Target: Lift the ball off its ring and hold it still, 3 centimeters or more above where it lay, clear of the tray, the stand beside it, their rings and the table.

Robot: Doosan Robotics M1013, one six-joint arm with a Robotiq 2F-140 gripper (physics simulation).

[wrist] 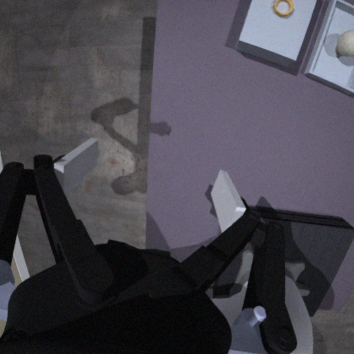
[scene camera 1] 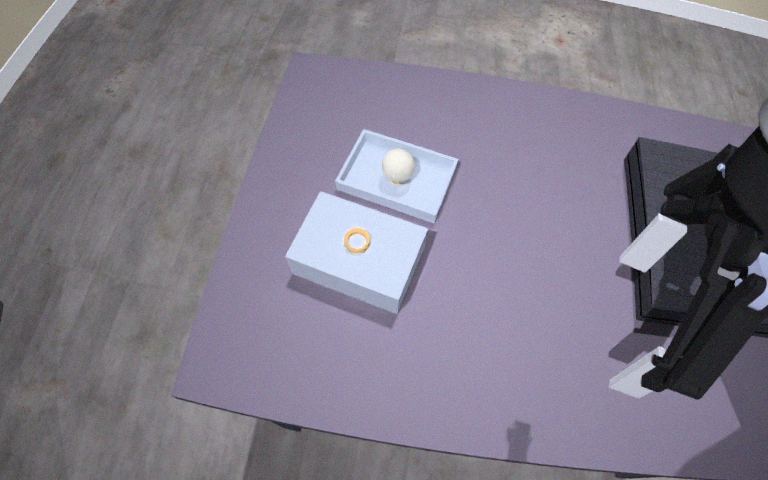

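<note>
A cream ball sits on its ring, mostly hidden under it, inside the light blue tray. In the wrist view the ball is cut by the right edge. The light blue stand is beside the tray, with an orange ring flat on its top. My gripper is open and empty, its white pads wide apart. It is far to the right of the tray and stand in the scene view, above the table's right part.
The purple table carries everything. A black base block is at the right, partly behind the gripper in the scene view. The grey floor shows past the table edge. Arm shadows fall on the table and floor.
</note>
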